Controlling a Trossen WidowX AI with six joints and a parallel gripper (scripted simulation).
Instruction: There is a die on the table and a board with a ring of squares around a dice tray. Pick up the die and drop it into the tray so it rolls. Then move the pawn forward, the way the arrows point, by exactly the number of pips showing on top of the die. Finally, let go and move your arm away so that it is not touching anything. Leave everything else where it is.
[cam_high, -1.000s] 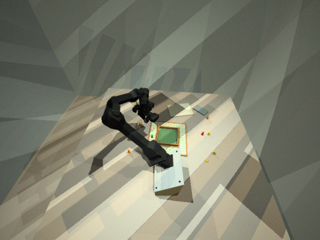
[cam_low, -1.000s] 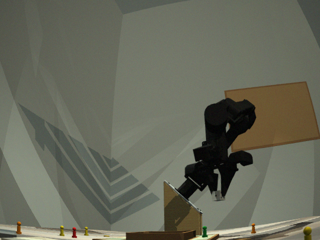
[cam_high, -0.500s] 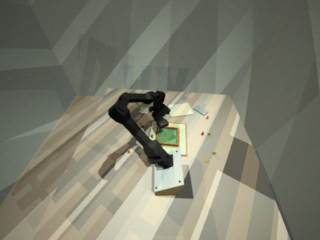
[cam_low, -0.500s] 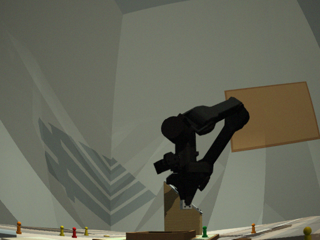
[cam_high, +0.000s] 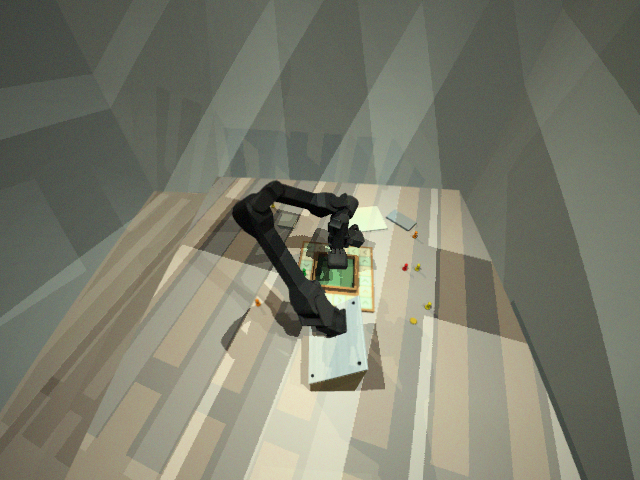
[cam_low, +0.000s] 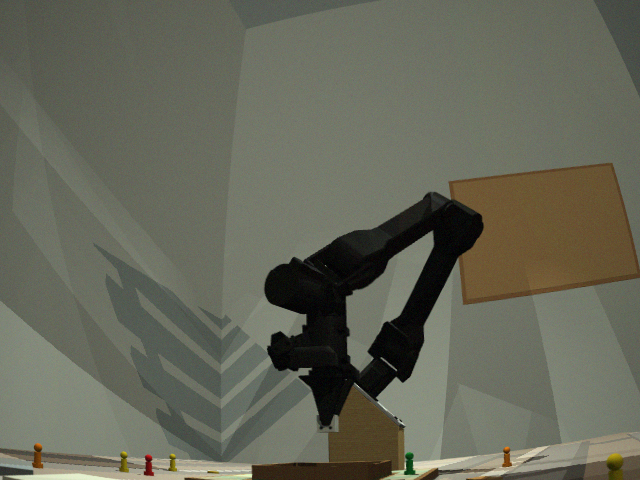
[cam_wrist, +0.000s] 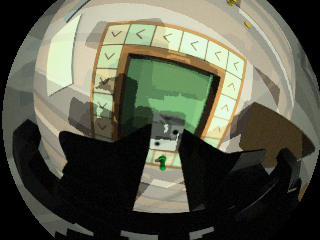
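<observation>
My gripper tip is 1 cm past the green pawn, 11 cm to the right of it and 6 cm above it. From my gripper tip the other things lie so: white die: right at my gripper tip; green dice tray: 9 cm below; pale sheet: 29 cm ahead, 13 cm to the right, 9 cm below.
</observation>
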